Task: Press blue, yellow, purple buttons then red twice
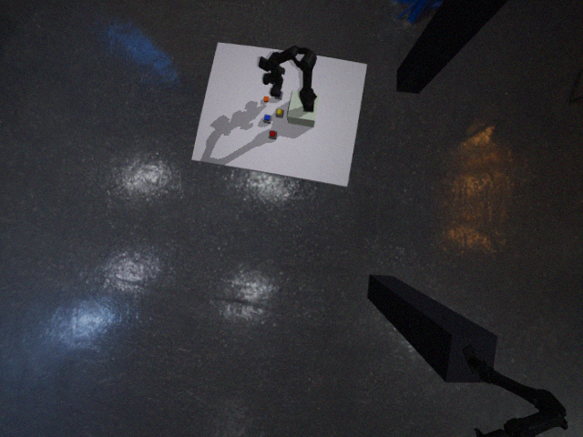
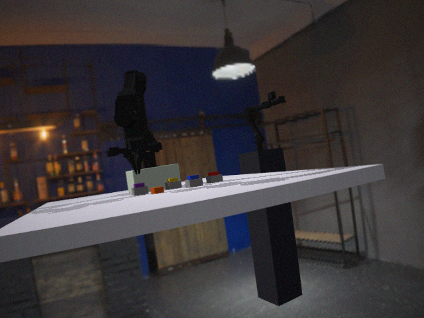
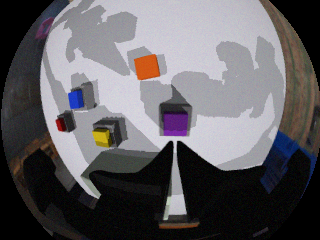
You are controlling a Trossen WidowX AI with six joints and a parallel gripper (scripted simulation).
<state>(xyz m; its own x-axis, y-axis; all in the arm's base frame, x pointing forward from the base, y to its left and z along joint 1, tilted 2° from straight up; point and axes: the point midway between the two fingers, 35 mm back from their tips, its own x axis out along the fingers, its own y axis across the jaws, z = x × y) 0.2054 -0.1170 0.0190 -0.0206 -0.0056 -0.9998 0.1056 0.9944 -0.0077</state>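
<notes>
My gripper tip is now 40 mm above the purple button and 10 mm short of it. From my gripper tip the other things lie so: orange block (90 mm ahead, 60 mm below, 30 mm to the left); then yellow button (130 mm to the left, 40 mm below, 10 mm behind); then blue button (170 mm to the left, 70 mm ahead, 40 mm below).
</notes>
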